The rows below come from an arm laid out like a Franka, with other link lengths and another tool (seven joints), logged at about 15 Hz.
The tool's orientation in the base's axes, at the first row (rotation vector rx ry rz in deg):
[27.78, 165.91, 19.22]
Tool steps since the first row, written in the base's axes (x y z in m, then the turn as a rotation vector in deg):
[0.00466, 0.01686, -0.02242, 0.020, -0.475, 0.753]
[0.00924, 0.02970, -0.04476, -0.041, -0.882, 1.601]
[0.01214, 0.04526, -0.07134, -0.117, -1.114, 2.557]
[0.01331, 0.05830, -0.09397, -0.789, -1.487, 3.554]
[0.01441, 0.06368, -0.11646, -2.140, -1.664, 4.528]
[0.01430, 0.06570, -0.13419, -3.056, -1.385, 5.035]
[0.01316, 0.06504, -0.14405, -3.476, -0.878, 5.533]
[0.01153, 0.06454, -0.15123, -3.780, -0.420, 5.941]
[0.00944, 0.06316, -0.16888, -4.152, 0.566, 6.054]
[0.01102, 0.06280, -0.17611, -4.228, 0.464, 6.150]
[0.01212, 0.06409, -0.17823, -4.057, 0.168, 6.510]
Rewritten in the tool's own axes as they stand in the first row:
[0.00464, 0.01129, 0.02568, -0.289, -0.243, -0.807]
[0.00799, 0.01887, 0.05051, -0.493, -0.423, -1.709]
[0.01443, 0.02740, 0.07954, -0.640, -0.419, -2.685]
[0.02105, 0.03408, 0.10393, -0.287, -0.713, -3.857]
[0.02511, 0.03372, 0.12672, 0.768, -1.033, -5.118]
[0.02846, 0.03110, 0.14405, 1.640, -0.922, -5.750]
[0.03073, 0.02767, 0.15311, 2.131, -0.455, -6.223]
[0.03311, 0.02493, 0.15953, 2.510, -0.021, -6.592]
[0.03714, 0.01860, 0.17571, 3.174, 0.805, -6.594]
[0.03659, 0.01693, 0.18291, 3.196, 0.712, -6.722]
[0.03632, 0.01791, 0.18542, 2.885, 0.581, -7.086]

